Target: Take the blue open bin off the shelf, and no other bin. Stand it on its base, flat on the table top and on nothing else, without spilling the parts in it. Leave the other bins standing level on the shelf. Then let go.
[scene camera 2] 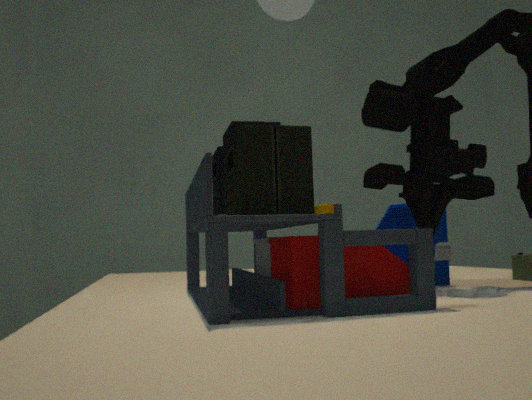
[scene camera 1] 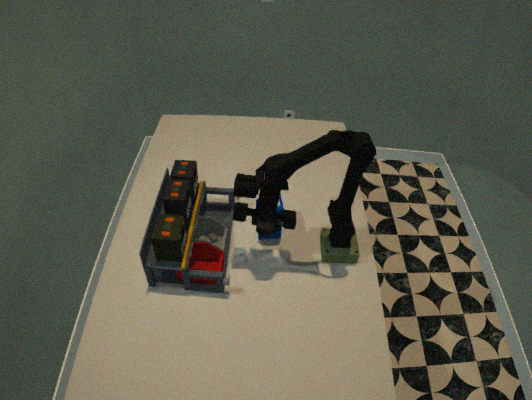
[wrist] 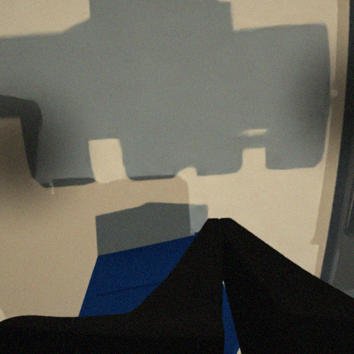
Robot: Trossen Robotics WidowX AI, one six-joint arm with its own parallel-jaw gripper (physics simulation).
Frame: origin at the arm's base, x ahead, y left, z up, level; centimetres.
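Seen in the pictures: gripper, fingertip midpoint: [scene camera 1: 260, 234]; arm's base, origin of the base link: [scene camera 1: 340, 240].
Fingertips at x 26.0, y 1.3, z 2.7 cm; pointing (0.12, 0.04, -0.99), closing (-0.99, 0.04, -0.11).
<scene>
Offsets run from my fingertips to a thing's top centre. "spot": to the spot under its first point.
The blue open bin [scene camera 1: 275, 234] [scene camera 2: 397, 217] [wrist: 130, 272] is off the shelf, on the table between the shelf and the arm's base. It appears tipped up on end, its base not flat on the table, with its opening toward the shelf. Its parts do not show; the arm hides much of it in scene camera 1. My gripper [scene camera 1: 268, 236] [scene camera 2: 429, 228] [wrist: 218, 228] is shut and empty. It points down close beside the blue bin and overlaps it in all three views; whether they touch cannot be told.
The grey shelf [scene camera 1: 218, 190] [scene camera 2: 217, 275] [wrist: 345, 175] holds a red bin @(dx +18.1, dy +10.2, dz +1.0 cm) [scene camera 1: 207, 255] [scene camera 2: 375, 272] and a grey bin @(spot: dx +15.8, dy -4.1, dz -4.4 cm) [scene camera 1: 212, 232] low down, and dark bins @(dx +26.2, dy +10.2, dz +12.8 cm) [scene camera 1: 167, 240] [scene camera 2: 250, 167] on top. A yellow strip @(dx +21.3, dy -1.0, dz +4.1 cm) [scene camera 1: 192, 230] edges its upper level. The arm's green base [scene camera 1: 340, 254] stands opposite.
</scene>
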